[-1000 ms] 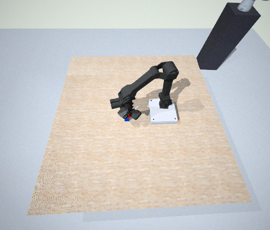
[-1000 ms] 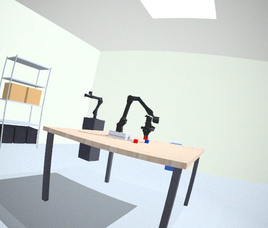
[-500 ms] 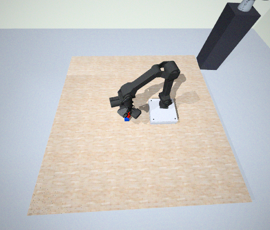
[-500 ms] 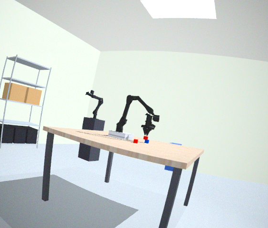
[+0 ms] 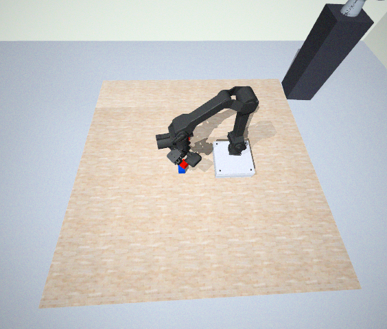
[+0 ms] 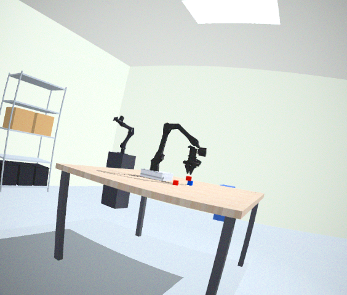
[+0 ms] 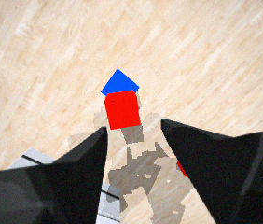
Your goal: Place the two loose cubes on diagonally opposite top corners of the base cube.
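My gripper tip is now 70 mm above the blue cube, 30 mm to the right of it and 10 mm short of it.
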